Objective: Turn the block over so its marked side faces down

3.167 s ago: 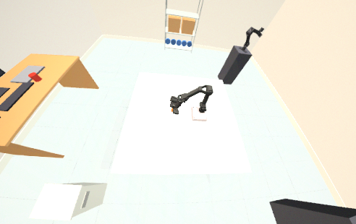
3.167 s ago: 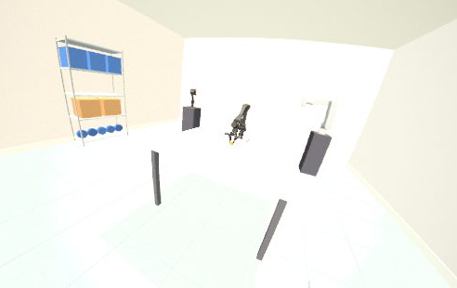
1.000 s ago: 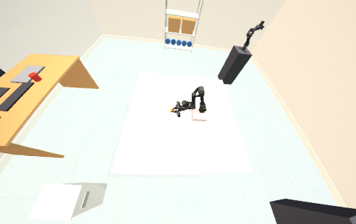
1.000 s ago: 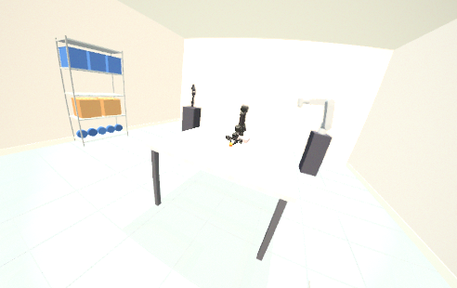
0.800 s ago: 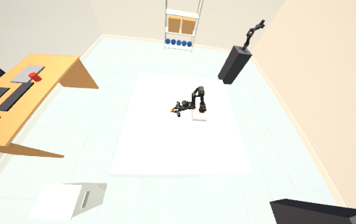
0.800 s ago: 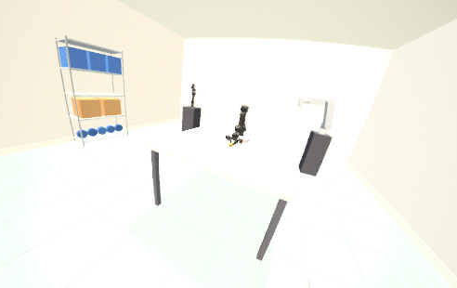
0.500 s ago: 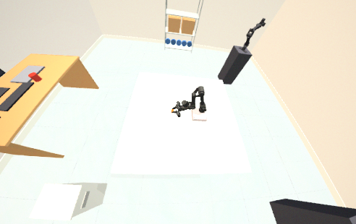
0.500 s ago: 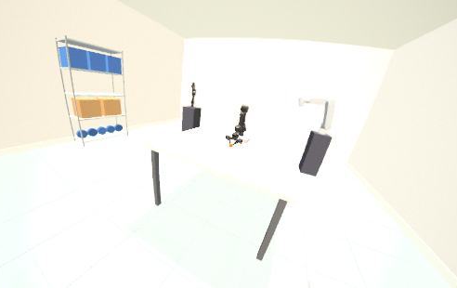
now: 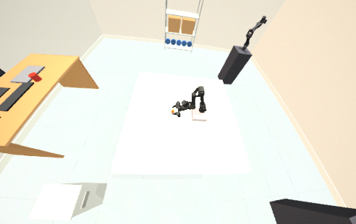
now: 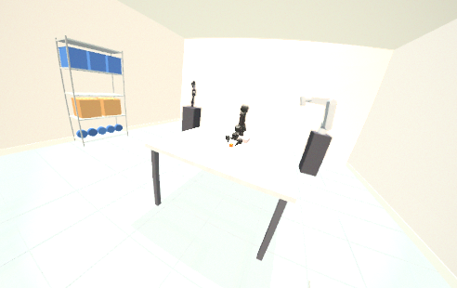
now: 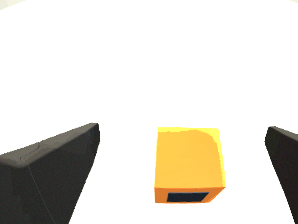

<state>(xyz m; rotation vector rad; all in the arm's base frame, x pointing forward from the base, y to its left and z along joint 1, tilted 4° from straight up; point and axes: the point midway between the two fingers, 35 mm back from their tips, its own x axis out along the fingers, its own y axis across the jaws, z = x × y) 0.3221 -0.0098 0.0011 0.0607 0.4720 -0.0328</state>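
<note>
My gripper tip is now 2 cm past the block and 1 cm above it.
</note>
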